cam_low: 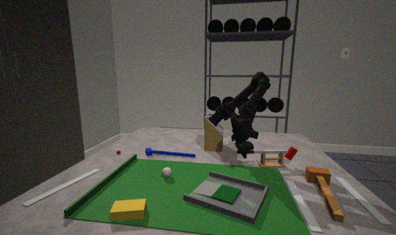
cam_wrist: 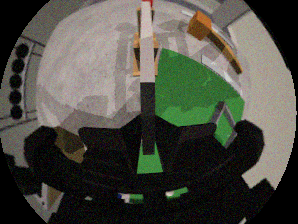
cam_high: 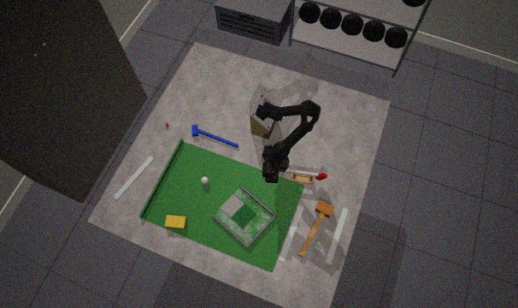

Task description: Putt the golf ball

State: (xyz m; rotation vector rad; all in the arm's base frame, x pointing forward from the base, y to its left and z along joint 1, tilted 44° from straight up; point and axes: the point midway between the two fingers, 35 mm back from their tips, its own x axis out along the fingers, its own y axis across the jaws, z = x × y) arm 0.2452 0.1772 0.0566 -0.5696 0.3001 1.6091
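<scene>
The blue putter lies 9 cm behind my gripper tip, 41 cm to the right of it and 3 cm below it. The rest, counted from my gripper tip: wooden stand: 3 cm behind, 13 cm to the left, 1 cm below; then green mat: 24 cm ahead, 22 cm to the right, 4 cm below; then red putter: 3 cm behind, 11 cm to the left, 2 cm above.
</scene>
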